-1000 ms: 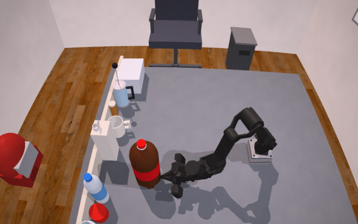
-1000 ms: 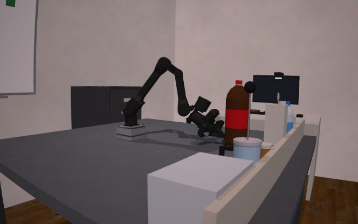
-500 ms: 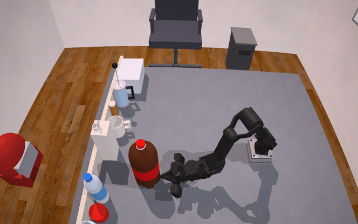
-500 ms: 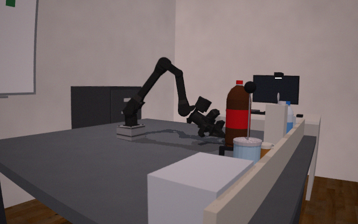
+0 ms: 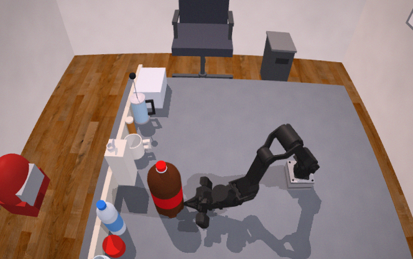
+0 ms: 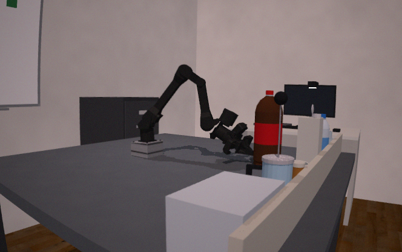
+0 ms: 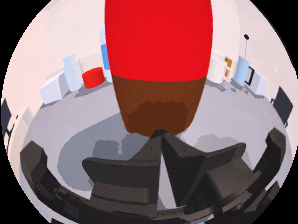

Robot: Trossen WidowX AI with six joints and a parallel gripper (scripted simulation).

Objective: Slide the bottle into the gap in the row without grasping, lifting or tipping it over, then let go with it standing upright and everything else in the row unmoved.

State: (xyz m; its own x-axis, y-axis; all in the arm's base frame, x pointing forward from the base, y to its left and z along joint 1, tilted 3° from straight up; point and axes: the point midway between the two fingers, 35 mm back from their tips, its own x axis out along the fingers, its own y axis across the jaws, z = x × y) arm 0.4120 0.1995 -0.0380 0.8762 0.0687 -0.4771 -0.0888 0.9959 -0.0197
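Now: the brown cola bottle 10 cm above my hand and 8 cm ahead of it. Also, from my hand: red cup: 24 cm ahead, 22 cm to the left, 3 cm below; then low beige rail: 34 cm ahead, 8 cm to the right; then water bottle: 26 cm ahead, 14 cm to the left, 5 cm above.
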